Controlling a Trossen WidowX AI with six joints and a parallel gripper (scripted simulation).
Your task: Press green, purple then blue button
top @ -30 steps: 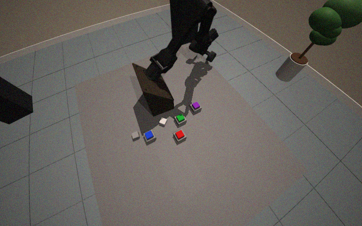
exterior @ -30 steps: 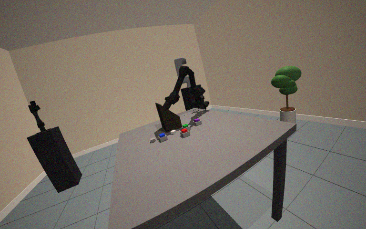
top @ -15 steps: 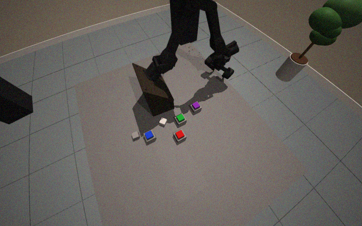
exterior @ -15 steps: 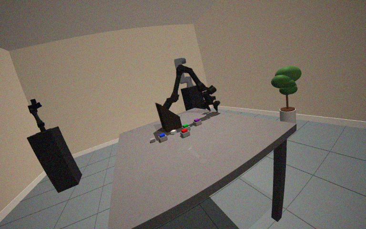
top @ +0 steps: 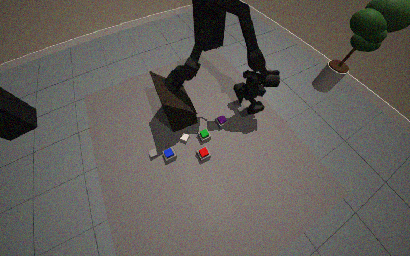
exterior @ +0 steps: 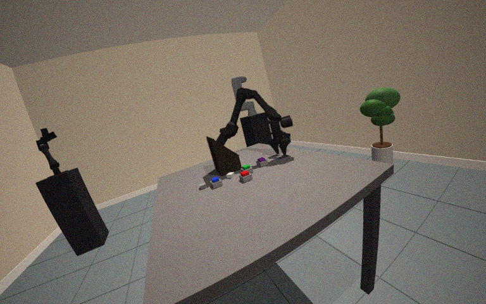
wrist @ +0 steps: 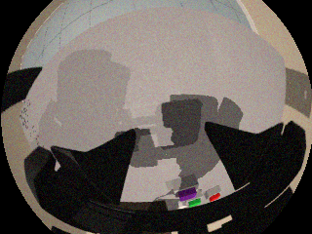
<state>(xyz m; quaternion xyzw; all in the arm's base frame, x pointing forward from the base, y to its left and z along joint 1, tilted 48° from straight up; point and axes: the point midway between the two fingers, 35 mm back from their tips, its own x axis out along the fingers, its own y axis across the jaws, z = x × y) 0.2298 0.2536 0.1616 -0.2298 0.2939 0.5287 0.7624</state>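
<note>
The green button lies 260 mm to the right of my gripper tip, 20 mm above it and 10 mm ahead of it. The rest, counted from my gripper tip: purple button: 150 mm to the right, 20 mm above; then red button: 310 mm to the right, 90 mm ahead, 20 mm above; then white block: 340 mm to the right, 30 mm behind.
</note>
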